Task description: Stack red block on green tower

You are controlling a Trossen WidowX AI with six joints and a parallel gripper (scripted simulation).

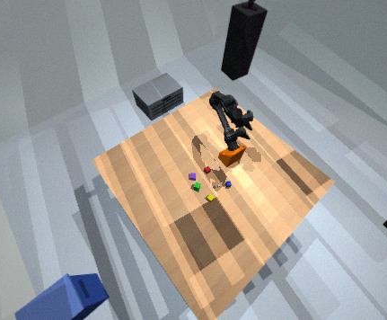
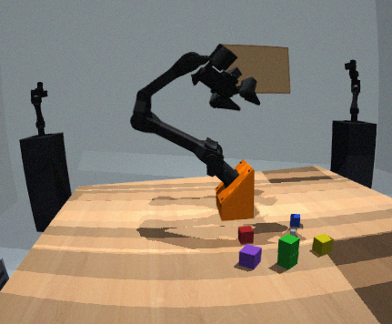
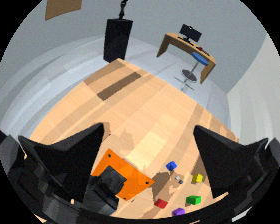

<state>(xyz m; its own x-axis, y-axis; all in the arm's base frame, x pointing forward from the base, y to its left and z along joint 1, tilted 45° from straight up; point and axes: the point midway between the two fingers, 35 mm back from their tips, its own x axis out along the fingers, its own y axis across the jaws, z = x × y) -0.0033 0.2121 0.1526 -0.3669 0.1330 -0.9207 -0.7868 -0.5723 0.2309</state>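
Right now my gripper tip is 330 mm above the red block, 240 mm short of it and 60 mm to the left of it. The rest, counted from my gripper tip: purple block: 360 mm ahead, 330 mm below, 70 mm to the right; then blue block: 340 mm below, 180 mm ahead, 110 mm to the left; then white piece: 340 mm below, 240 mm ahead, 80 mm to the left.
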